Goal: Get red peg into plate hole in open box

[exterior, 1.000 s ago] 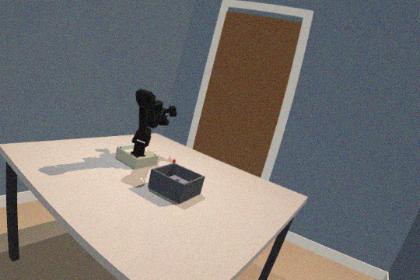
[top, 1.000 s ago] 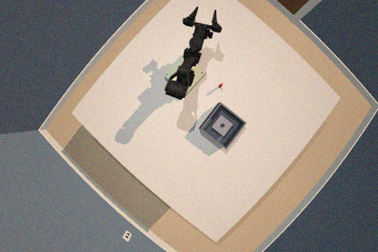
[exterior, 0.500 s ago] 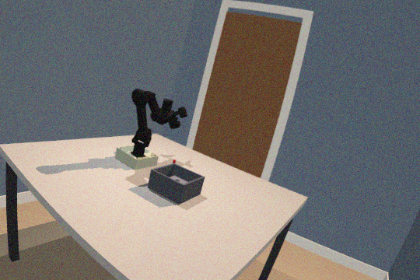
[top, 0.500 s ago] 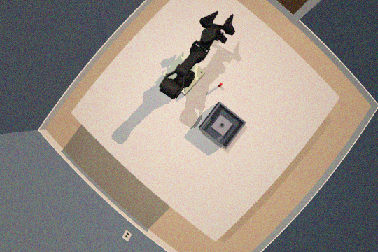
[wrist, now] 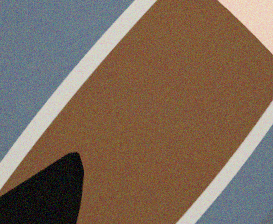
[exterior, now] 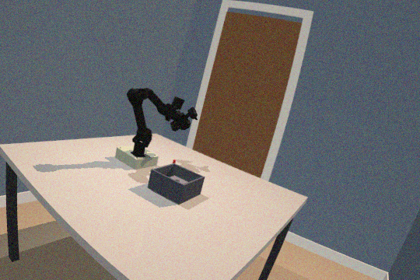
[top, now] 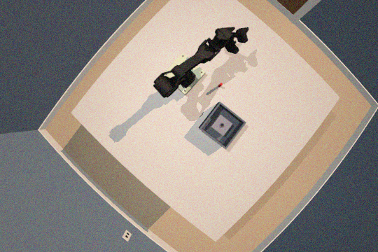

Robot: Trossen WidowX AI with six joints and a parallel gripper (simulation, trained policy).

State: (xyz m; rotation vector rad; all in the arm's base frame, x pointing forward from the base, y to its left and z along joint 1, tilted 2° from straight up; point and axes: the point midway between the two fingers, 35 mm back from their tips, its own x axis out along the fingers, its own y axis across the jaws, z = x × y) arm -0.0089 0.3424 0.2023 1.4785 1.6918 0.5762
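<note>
Right now the red peg is 150 mm ahead of my gripper tip, 230 mm to the right of it and 210 mm below it. The rest, counted from my gripper tip: grey box (330 mm ahead, 370 mm to the right, 230 mm below); then bottom plate (330 mm ahead, 370 mm to the right, 210 mm below).
</note>
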